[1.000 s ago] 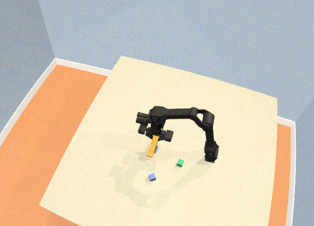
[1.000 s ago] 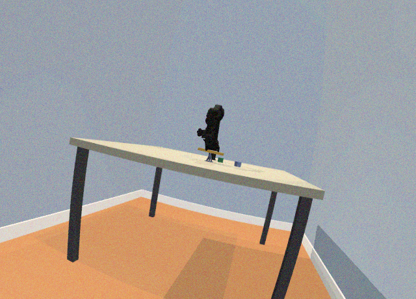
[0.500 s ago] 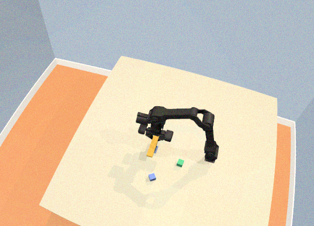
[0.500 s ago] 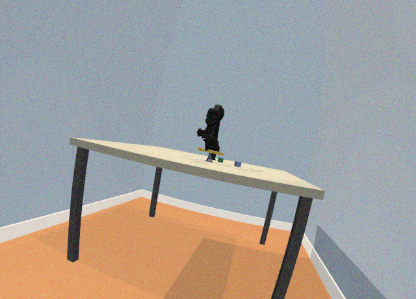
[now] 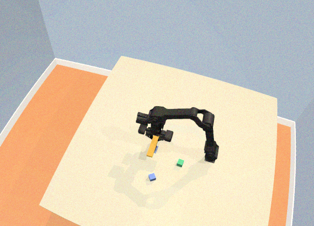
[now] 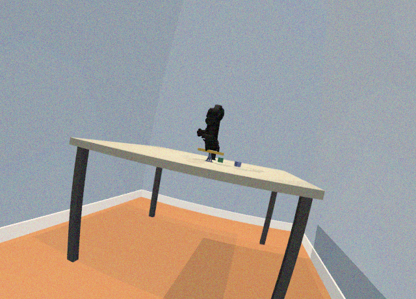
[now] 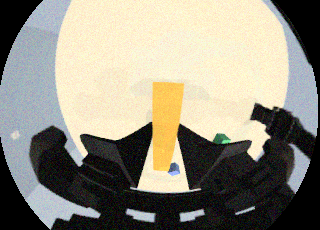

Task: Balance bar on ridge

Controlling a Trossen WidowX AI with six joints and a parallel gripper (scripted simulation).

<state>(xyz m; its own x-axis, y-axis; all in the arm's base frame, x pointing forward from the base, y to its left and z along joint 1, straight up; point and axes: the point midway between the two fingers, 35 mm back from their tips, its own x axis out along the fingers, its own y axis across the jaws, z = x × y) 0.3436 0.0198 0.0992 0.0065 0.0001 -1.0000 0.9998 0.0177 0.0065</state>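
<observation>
The bar lies 30 mm to the left of my gripper tip. Also, from my gripper tip: green cube (180 mm behind, 80 mm to the left, 50 mm below); blue cube (50 mm behind, 210 mm to the left, 50 mm below).
</observation>
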